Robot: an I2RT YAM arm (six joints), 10 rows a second.
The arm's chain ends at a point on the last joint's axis. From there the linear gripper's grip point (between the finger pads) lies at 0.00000 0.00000 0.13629 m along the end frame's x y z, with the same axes.
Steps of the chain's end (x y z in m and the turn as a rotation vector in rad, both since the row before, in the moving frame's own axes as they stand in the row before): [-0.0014 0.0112 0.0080 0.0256 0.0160 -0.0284]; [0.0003 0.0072 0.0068 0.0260 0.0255 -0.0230]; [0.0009 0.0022 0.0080 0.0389 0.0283 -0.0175]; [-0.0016 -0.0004 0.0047 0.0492 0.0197 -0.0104]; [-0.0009 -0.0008 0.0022 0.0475 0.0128 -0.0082]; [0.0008 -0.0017 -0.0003 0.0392 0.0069 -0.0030]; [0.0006 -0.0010 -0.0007 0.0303 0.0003 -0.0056]
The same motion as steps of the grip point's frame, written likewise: [0.0007 0.0077 0.0079 0.0256 0.0160 -0.0284]; [0.0037 0.0036 0.0067 0.0260 0.0255 -0.0230]; [0.0047 -0.0031 0.0078 0.0389 0.0283 -0.0175]; [0.0010 -0.0071 0.0045 0.0492 0.0197 -0.0104]; [0.0008 -0.0073 0.0020 0.0475 0.0128 -0.0082]; [0.0017 -0.0070 -0.0004 0.0392 0.0069 -0.0030]; [0.0006 -0.0051 -0.0008 0.0303 0.0003 -0.0056]
